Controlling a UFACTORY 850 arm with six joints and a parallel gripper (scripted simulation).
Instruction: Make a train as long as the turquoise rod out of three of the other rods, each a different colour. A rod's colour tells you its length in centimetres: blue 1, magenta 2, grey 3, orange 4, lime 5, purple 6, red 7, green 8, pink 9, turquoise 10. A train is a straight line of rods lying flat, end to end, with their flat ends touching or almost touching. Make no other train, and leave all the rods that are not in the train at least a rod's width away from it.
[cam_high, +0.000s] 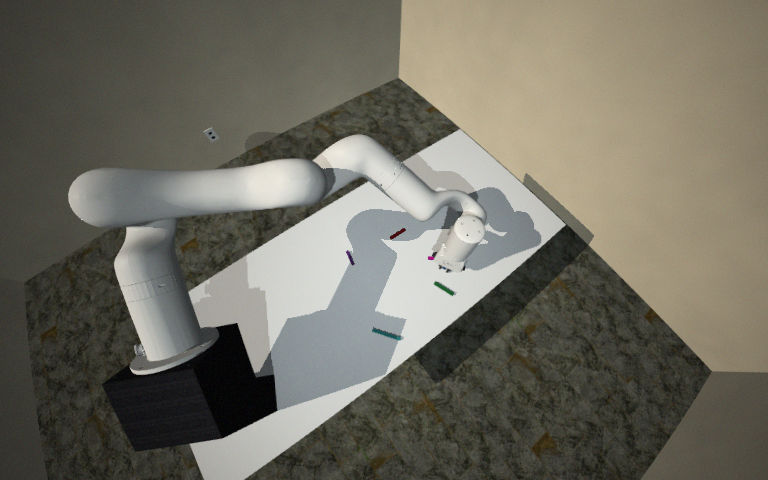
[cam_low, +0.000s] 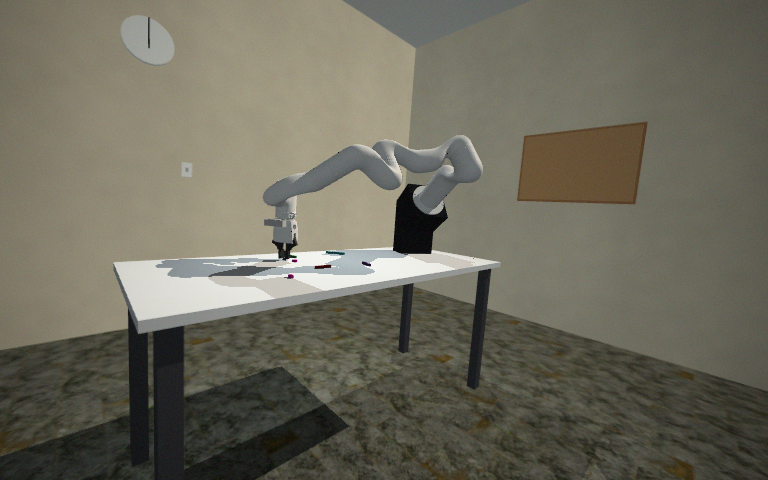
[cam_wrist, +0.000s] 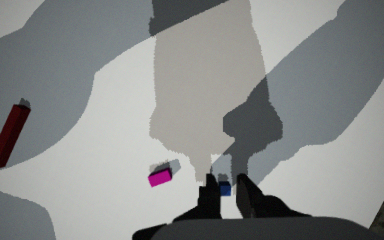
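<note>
Now: hand 2 cm above the blue rod. Round my hand: red rod (21 cm to the left, 9 cm behind, 2 cm below); green rod (7 cm to the right, 5 cm behind, 2 cm below); turquoise rod (31 cm behind, 11 cm to the right, 2 cm below).
</note>
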